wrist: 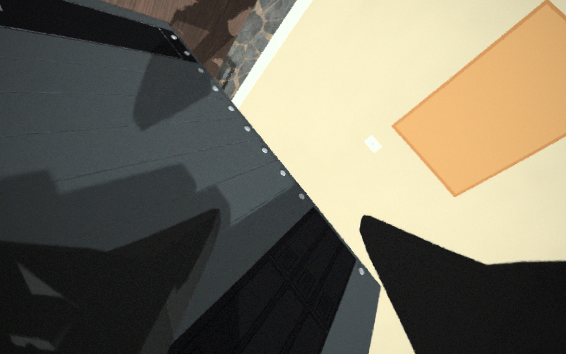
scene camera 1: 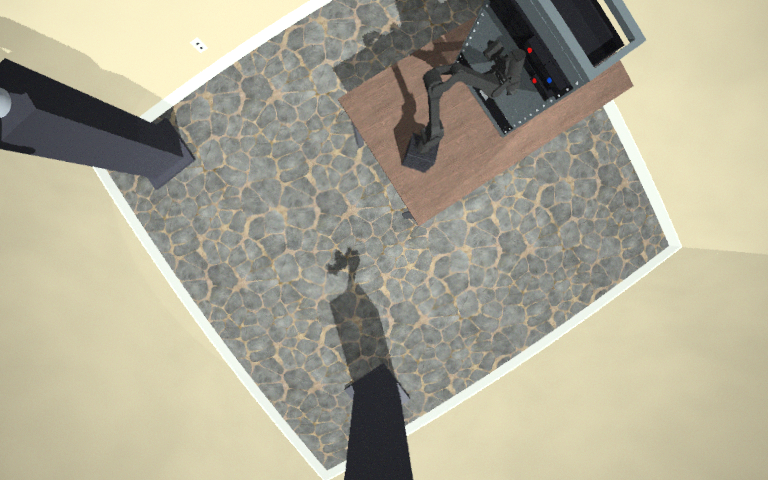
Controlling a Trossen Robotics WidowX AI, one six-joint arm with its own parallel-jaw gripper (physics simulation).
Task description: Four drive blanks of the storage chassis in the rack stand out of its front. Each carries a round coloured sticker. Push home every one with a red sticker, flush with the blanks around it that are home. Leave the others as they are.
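Observation:
The storage chassis (scene camera 1: 558, 89) (wrist: 285, 287) is a dark strip in the rack (scene camera 1: 514, 112) (wrist: 125, 107). In the scene view, a red sticker (scene camera 1: 529, 50) shows towards the upper part of the chassis. A second red sticker (scene camera 1: 534, 80) is lower down, with a blue sticker (scene camera 1: 548, 80) beside it. The fourth sticker does not show; the arm covers part of the rack there. No sticker shows in the wrist view. My gripper (scene camera 1: 493, 52) (wrist: 291, 219) is open and empty, in front of the rack. How far each blank stands out cannot be told.
The arm's base (scene camera 1: 420, 156) stands on the brown wooden table (scene camera 1: 470, 169), left of the rack. Rows of light screws line the rack's edges. An orange panel (wrist: 490, 110) and a white wall plate (wrist: 372, 144) are on the wall beyond the rack.

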